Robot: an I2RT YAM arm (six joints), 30 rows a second.
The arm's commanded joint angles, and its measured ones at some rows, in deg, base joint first. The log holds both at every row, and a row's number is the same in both.
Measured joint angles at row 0: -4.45 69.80 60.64 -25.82 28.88 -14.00
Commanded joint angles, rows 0 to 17: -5.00 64.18 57.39 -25.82 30.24 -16.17; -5.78 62.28 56.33 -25.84 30.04 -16.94; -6.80 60.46 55.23 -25.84 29.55 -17.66; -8.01 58.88 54.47 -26.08 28.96 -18.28; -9.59 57.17 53.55 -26.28 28.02 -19.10; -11.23 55.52 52.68 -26.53 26.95 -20.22; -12.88 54.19 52.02 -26.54 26.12 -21.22; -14.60 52.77 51.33 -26.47 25.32 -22.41; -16.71 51.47 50.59 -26.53 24.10 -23.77; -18.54 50.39 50.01 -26.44 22.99 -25.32; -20.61 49.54 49.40 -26.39 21.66 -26.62; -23.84 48.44 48.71 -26.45 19.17 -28.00; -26.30 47.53 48.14 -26.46 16.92 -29.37; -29.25 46.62 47.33 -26.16 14.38 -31.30; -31.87 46.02 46.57 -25.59 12.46 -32.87; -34.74 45.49 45.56 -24.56 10.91 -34.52; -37.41 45.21 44.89 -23.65 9.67 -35.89; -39.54 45.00 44.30 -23.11 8.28 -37.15
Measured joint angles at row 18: -34.48 45.95 46.30 -24.95 15.75 -30.61
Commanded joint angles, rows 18 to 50: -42.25 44.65 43.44 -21.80 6.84 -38.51; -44.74 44.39 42.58 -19.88 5.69 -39.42; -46.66 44.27 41.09 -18.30 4.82 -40.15; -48.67 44.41 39.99 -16.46 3.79 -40.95; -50.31 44.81 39.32 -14.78 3.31 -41.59; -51.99 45.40 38.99 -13.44 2.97 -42.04; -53.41 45.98 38.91 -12.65 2.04 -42.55; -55.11 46.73 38.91 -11.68 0.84 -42.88; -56.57 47.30 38.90 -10.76 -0.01 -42.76; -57.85 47.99 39.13 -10.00 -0.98 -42.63; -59.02 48.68 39.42 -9.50 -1.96 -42.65; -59.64 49.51 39.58 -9.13 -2.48 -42.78; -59.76 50.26 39.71 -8.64 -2.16 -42.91; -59.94 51.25 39.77 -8.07 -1.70 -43.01; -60.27 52.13 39.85 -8.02 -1.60 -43.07; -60.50 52.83 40.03 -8.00 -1.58 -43.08; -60.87 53.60 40.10 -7.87 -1.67 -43.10; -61.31 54.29 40.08 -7.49 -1.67 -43.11; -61.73 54.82 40.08 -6.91 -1.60 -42.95; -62.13 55.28 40.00 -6.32 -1.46 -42.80; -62.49 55.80 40.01 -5.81 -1.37 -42.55; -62.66 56.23 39.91 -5.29 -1.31 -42.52; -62.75 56.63 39.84 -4.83 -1.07 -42.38; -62.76 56.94 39.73 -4.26 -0.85 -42.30; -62.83 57.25 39.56 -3.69 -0.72 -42.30; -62.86 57.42 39.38 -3.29 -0.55 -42.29; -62.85 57.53 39.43 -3.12 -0.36 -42.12; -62.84 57.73 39.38 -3.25 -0.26 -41.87; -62.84 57.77 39.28 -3.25 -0.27 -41.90; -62.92 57.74 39.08 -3.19 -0.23 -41.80; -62.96 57.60 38.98 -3.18 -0.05 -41.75; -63.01 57.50 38.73 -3.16 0.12 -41.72; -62.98 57.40 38.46 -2.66 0.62 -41.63
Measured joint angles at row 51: -62.63 57.58 39.27 -4.27 -0.43 -42.26
